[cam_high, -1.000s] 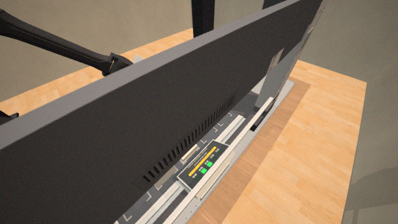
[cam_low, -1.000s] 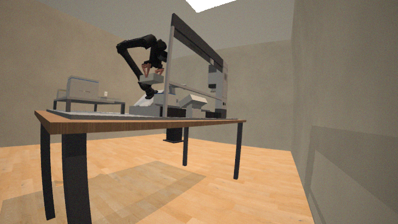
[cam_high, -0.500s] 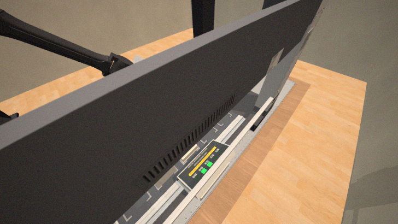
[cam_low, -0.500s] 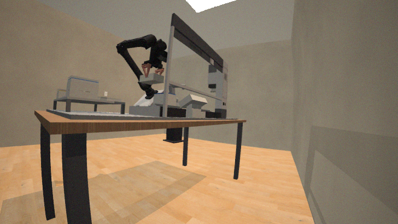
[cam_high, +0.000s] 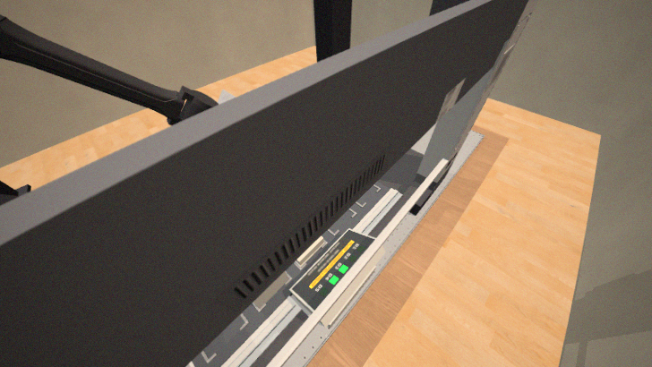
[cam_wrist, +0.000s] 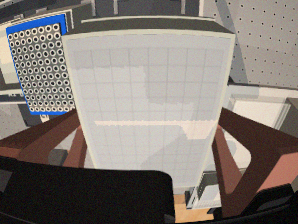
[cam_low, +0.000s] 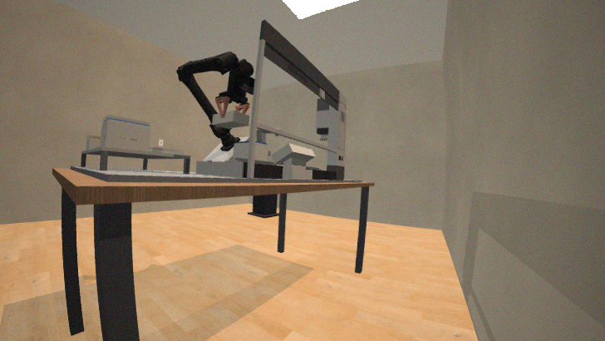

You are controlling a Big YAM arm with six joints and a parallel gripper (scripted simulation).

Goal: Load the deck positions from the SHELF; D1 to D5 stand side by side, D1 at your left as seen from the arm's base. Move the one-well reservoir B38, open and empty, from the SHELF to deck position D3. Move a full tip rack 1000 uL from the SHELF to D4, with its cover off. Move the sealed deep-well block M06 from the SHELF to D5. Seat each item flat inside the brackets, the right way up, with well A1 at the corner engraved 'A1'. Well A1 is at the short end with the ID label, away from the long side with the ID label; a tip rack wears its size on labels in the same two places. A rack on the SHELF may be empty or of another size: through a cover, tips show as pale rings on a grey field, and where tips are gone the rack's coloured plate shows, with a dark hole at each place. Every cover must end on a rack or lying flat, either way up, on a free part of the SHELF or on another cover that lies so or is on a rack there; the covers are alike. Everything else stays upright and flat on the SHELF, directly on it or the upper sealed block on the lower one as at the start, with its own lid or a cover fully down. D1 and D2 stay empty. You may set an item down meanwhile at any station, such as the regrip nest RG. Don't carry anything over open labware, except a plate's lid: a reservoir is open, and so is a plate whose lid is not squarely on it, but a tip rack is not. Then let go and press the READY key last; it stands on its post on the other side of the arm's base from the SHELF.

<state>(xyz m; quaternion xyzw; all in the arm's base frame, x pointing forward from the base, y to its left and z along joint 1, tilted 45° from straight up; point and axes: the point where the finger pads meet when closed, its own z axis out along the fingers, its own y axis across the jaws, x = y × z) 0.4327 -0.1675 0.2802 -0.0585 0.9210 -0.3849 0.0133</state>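
The pale sealed deep-well block lies 1 cm below my hand. Also, from my hand: tall frame post: 19 cm ahead, 4 cm to the right, 1 cm above; rg label: 23 cm to the left, 22 cm below, 18 cm behind; cream one-well reservoir: 25 cm to the left, 17 cm below, 2 cm behind.
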